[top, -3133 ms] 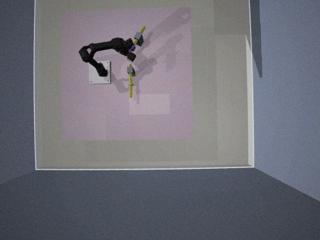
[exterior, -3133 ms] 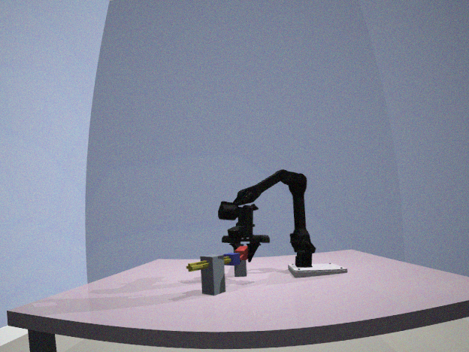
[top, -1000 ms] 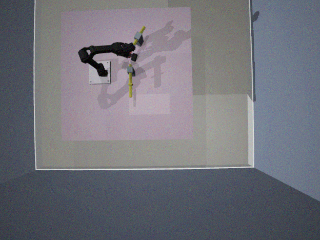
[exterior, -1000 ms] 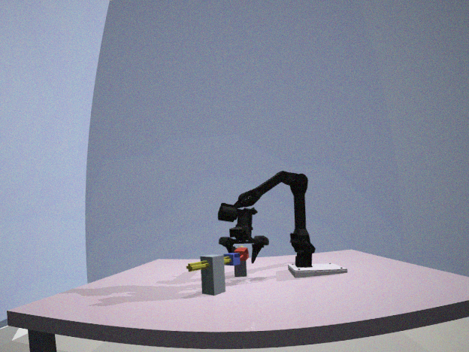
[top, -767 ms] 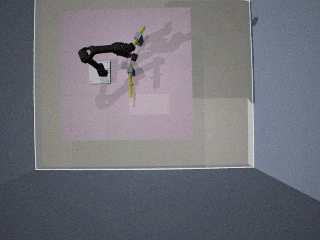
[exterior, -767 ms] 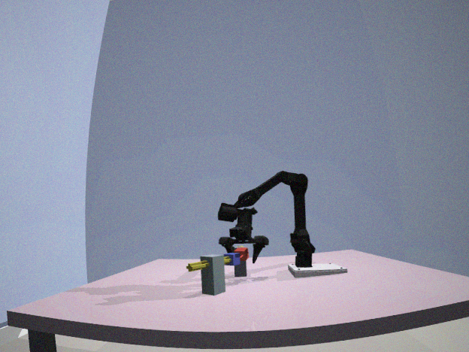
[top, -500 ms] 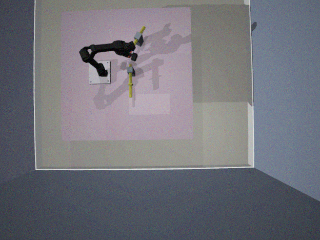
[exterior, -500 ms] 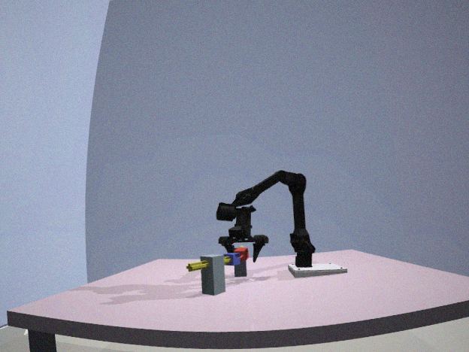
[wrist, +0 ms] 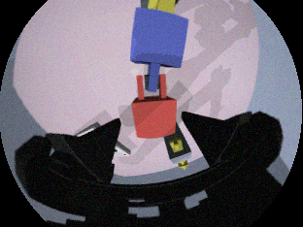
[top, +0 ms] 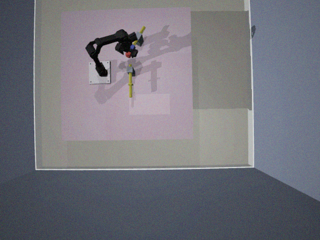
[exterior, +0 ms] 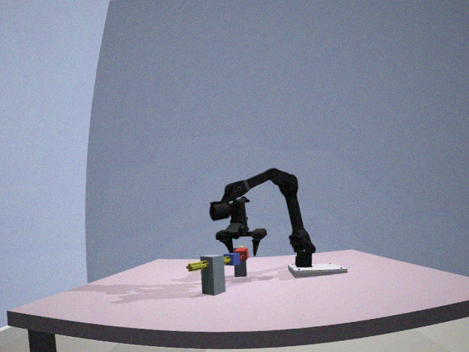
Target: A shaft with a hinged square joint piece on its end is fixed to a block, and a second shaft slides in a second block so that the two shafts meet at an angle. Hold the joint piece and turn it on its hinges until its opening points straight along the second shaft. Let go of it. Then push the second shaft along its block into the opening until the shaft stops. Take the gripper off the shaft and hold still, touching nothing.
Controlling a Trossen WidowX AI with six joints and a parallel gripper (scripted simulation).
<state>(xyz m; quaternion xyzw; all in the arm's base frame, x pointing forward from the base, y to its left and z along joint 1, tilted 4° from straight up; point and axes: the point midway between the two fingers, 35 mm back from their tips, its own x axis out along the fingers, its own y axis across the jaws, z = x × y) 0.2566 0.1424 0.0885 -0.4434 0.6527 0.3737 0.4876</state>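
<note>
Right now the red joint piece is 10 mm ahead of my gripper tip, 20 mm to the left of it and 10 mm above it.
</note>
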